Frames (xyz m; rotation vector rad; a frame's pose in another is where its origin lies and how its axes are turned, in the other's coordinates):
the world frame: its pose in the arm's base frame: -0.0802 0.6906 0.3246 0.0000 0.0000 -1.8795
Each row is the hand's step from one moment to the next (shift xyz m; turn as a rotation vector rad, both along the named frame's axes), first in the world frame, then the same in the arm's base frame.
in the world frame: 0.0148 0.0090 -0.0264 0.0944 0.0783 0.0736
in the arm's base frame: 0.0041 -0.0168 -0.0264 0.0459 -0.1137 0.0736
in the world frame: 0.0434 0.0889 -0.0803 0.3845 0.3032 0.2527
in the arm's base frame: 0.0715 -0.0684 -0.0803 0.1720 -0.4584 0.2527
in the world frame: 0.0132 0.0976 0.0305 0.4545 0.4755 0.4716
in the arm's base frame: 0.0890 -0.0422 0.0305 0.3149 -0.5775 0.4716
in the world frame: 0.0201 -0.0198 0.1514 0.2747 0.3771 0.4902
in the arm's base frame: -0.0250 -0.0131 0.1514 0.2758 -0.3763 0.4902
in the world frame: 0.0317 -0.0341 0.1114 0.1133 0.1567 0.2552
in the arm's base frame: -0.0421 -0.0198 0.1114 0.1149 -0.1556 0.2552
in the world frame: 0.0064 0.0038 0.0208 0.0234 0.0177 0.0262
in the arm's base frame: 0.0017 -0.0073 0.0208 0.0098 -0.0277 0.0262
